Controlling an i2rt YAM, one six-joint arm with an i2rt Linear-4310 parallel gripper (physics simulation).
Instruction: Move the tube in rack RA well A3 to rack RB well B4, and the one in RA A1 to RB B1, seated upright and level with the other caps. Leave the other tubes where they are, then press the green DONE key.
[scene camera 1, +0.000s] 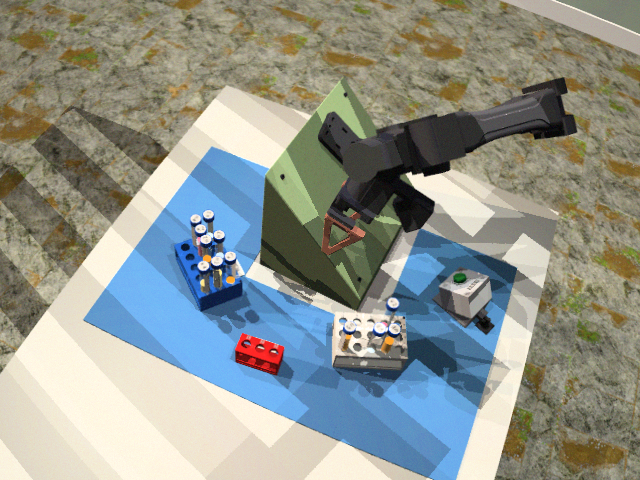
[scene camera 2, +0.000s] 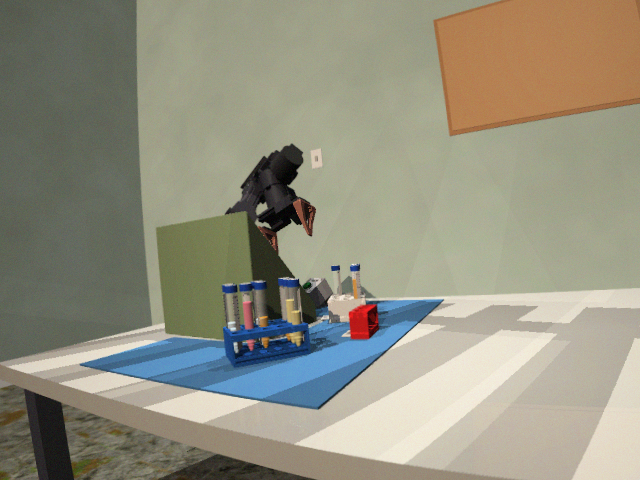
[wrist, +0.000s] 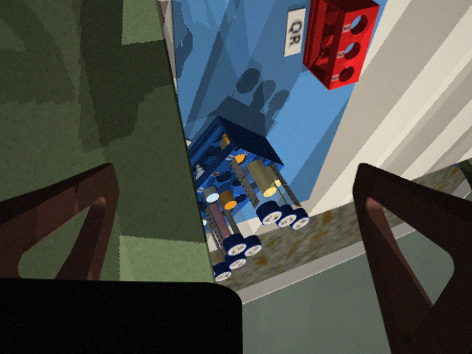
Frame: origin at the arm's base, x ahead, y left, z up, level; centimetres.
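Seen in the pictures: gripper, fingertip midpoint: (scene camera 1: 331, 239) (scene camera 2: 292, 246) (wrist: 235, 176); arm's base, origin of the base link: (scene camera 2: 214, 259).
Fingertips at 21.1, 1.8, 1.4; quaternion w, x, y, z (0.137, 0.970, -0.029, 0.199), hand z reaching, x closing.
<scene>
Offsets run from my fingertips to a thing's top centre, as dx, dy, dz. "pt": to the spot under its first point.
A blue rack {+4.4, -21.2, -13.2} (scene camera 1: 219, 298) (scene camera 2: 268, 356) (wrist: 252, 142) stands at the mat's left in scene camera 1 and holds several upright blue-capped tubes. A white rack {+7.5, +11.6, -13.2} (scene camera 1: 368, 362) (scene camera 2: 343, 310) stands right of centre in scene camera 1 with several blue-capped tubes, one {pt +4.6, +13.1, -5.7} (scene camera 1: 392, 303) at its back right. The rack names and well letters cannot be read. The green DONE key {-9.4, +24.5, -10.7} (scene camera 1: 459, 277) (scene camera 2: 307, 285) is on a grey box at the right in scene camera 1. My gripper (scene camera 2: 294, 243) (wrist: 235, 176) is open and empty, high above the table, apart from both racks.
A green wedge (scene camera 1: 310, 237) (scene camera 2: 201, 279) (wrist: 140, 200) bears the arm and fills the left of the wrist view. A small red rack {+17.1, -5.8, -13.2} (scene camera 1: 260, 353) (scene camera 2: 364, 321) with three empty holes stands between the other racks, near a QR label {pt +13.9, -5.8, -18.0} (wrist: 295, 32).
</scene>
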